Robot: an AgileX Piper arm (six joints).
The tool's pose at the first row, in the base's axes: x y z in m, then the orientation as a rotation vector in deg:
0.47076 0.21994 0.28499 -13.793 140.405 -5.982
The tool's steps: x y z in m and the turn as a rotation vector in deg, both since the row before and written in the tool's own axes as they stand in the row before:
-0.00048 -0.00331 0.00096 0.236 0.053 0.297
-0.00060 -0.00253 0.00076 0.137 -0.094 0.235
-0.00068 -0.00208 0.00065 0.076 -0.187 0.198
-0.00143 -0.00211 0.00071 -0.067 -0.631 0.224
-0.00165 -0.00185 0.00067 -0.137 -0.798 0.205
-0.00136 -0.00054 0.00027 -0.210 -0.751 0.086
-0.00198 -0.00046 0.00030 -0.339 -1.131 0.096
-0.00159 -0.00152 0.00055 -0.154 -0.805 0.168
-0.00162 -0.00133 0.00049 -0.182 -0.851 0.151
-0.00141 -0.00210 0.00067 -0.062 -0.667 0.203
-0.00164 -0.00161 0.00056 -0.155 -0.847 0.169
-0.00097 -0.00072 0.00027 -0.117 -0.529 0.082
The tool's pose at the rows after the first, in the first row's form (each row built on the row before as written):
0.47222 0.21678 0.28499 -13.325 140.460 -6.149
0.47351 0.21440 0.28511 -12.976 140.373 -6.201
0.47472 0.21247 0.28531 -12.700 140.196 -6.182
0.47654 0.21065 0.28593 -12.458 139.595 -5.917
0.47846 0.20912 0.28670 -12.271 138.832 -5.555
0.47972 0.20883 0.28744 -12.262 138.112 -5.166
0.48144 0.20873 0.28856 -12.298 137.026 -4.573
0.48317 0.20752 0.28939 -12.163 136.253 -4.211
0.48484 0.20650 0.29028 -12.062 135.434 -3.821
0.48658 0.20468 0.29100 -11.844 134.793 -3.571
0.48833 0.20338 0.29191 -11.709 133.976 -3.209
0.48928 0.20284 0.29248 -11.663 133.465 -2.972

